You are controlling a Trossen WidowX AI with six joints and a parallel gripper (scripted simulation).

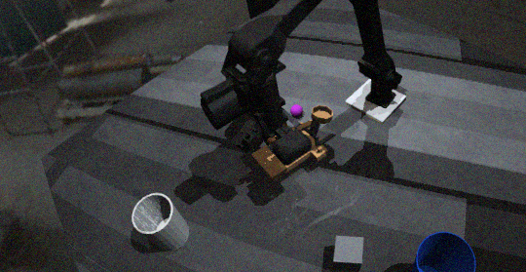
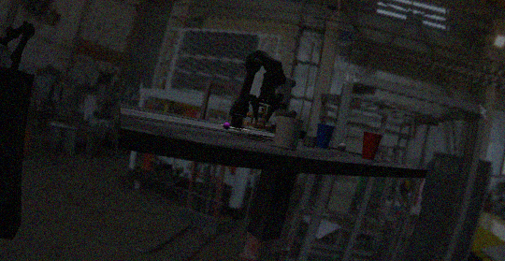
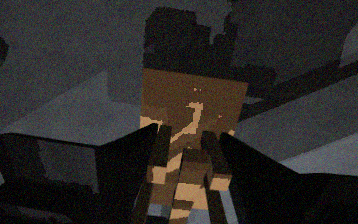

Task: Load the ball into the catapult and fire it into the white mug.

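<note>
Right now my gripper tip is 16 cm past the purple ball, 7 cm to the left of it and 5 cm above it. Round my gripper tip: white mug (27 cm ahead, 8 cm to the right, 4 cm below); wooden catapult (6 cm behind, 4 cm to the left, 2 cm above); grey block (8 cm ahead, 24 cm to the left, 4 cm below).
</note>
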